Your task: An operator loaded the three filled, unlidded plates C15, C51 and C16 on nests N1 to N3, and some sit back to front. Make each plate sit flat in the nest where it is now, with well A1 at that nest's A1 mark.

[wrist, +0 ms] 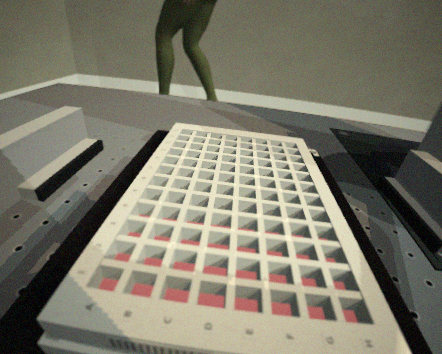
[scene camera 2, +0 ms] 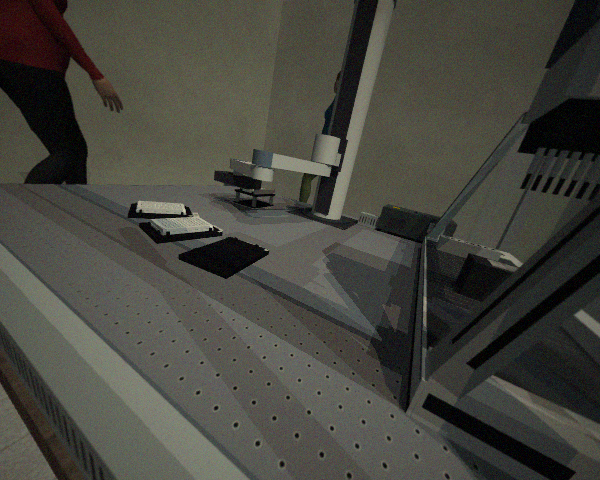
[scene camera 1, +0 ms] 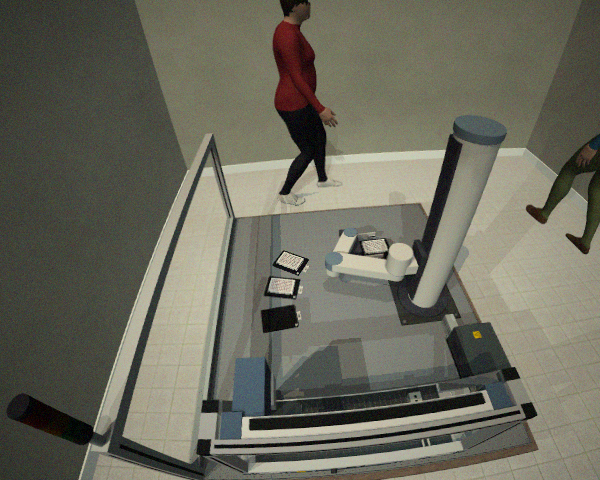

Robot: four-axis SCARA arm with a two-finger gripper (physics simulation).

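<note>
My gripper point(scene camera 1: 373, 245) point(wrist: 242, 146) is open, its fingers on either side of a filled white plate point(scene camera 1: 375, 247) point(wrist: 227, 210) with pink wells. This plate sits on a raised black nest point(scene camera 2: 255, 202). In the wrist view its letters run A to H, left to right, along the near edge; the nest's mark point(wrist: 314, 152), partly hidden, is at the far right. A second white plate point(scene camera 1: 291, 261) point(scene camera 2: 161, 207) and a third point(scene camera 1: 282, 286) point(scene camera 2: 182, 224) sit on black nests at the left. A bare black nest point(scene camera 1: 279, 318) point(scene camera 2: 224, 256) lies beside them. Plate names cannot be read.
The arm's column point(scene camera 1: 452, 220) point(scene camera 2: 350, 115) stands on a dark base plate point(scene camera 1: 409, 317). A dark box point(scene camera 1: 478, 347) point(scene camera 2: 412, 221) and a gantry frame point(scene camera 1: 370, 419) stand along one side. A transparent panel's frame point(scene camera 1: 165, 280) borders the table. A person in red point(scene camera 1: 295, 65) stands beyond the table.
</note>
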